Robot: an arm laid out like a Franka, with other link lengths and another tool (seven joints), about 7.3 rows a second.
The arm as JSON. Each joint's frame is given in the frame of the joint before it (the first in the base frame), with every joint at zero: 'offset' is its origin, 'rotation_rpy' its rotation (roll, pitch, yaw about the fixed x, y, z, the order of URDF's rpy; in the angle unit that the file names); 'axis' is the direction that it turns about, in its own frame. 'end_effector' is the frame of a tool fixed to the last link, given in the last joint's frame.
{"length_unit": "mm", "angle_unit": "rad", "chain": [
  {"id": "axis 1", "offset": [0.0, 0.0, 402.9], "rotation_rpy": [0.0, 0.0, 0.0], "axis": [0.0, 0.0, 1.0]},
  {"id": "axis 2", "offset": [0.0, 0.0, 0.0], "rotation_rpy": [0.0, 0.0, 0.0], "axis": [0.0, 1.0, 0.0]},
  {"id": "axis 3", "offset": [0.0, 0.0, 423.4], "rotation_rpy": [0.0, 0.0, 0.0], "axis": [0.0, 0.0, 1.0]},
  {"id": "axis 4", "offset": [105.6, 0.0, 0.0], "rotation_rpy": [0.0, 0.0, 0.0], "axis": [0.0, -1.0, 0.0]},
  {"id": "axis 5", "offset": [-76.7, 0.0, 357.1], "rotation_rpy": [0.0, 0.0, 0.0], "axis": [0.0, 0.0, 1.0]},
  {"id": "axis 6", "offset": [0.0, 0.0, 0.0], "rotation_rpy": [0.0, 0.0, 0.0], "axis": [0.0, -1.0, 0.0]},
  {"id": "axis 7", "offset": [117.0, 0.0, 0.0], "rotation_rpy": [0.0, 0.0, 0.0], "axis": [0.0, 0.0, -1.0]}
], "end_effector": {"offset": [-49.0, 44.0, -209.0], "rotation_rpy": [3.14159, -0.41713, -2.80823]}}
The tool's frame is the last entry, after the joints.
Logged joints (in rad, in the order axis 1, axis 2, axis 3, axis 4, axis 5, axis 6, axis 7), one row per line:
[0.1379 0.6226 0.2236 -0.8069 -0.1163 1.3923 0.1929]
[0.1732 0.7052 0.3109 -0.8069 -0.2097 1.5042 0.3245]
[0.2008 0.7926 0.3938 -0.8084 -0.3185 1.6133 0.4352]
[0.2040 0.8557 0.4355 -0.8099 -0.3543 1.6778 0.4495]
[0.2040 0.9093 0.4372 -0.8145 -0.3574 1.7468 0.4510]
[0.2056 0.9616 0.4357 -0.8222 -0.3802 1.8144 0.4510]
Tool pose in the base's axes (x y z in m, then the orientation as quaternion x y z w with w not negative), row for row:
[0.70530 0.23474 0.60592 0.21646 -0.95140 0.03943 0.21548]
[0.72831 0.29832 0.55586 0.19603 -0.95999 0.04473 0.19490]
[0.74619 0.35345 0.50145 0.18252 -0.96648 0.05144 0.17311]
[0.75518 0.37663 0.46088 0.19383 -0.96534 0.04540 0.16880]
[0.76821 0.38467 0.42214 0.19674 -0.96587 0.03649 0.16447]
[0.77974 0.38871 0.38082 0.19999 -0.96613 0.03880 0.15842]
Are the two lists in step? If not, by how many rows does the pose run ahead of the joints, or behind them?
They are in step.
